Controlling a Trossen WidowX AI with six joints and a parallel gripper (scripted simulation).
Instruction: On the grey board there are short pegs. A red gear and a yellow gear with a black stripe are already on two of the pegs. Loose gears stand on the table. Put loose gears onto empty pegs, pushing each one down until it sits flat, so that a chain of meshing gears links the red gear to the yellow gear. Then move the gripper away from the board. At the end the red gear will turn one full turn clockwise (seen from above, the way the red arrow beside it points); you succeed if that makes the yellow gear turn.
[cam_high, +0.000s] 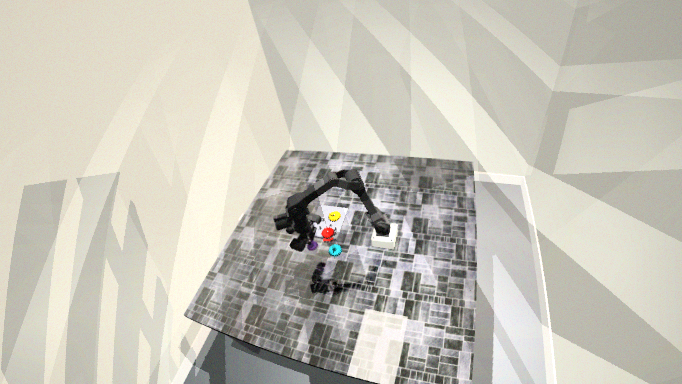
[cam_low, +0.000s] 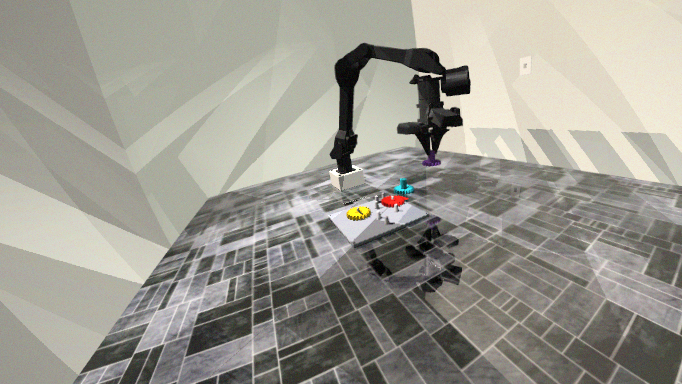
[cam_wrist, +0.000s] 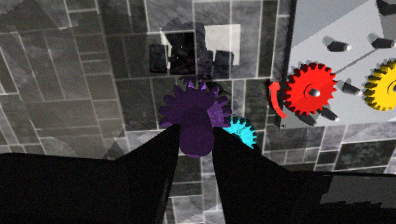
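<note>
Right now the red gear is 2 cm behind my gripper tip, 14 cm to the right of it and 10 cm below it. Round my gripper tip: purple gear 1 cm below; grey board 1 cm ahead, 22 cm to the right, 11 cm below; teal gear 8 cm behind, 5 cm to the right, 10 cm below.
</note>
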